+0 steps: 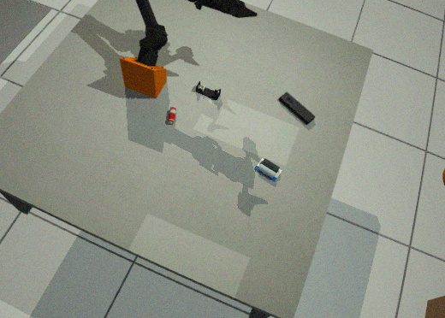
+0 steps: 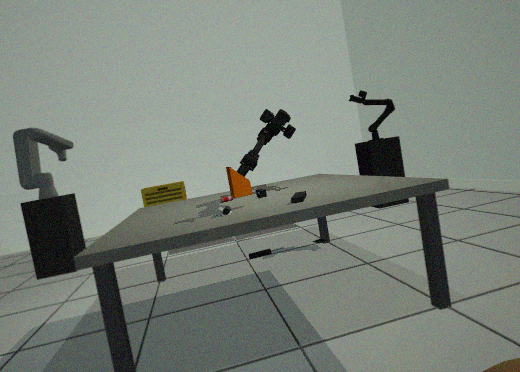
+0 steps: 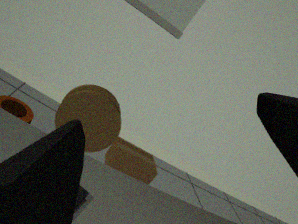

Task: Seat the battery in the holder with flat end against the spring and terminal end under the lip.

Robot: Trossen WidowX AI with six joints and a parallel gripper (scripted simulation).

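The battery lies 170 mm behind my gripper tip, 320 mm to the right of it and 340 mm below it. The rest, counted from my gripper tip: black remote: 270 mm ahead, 50 mm to the right, 340 mm below.
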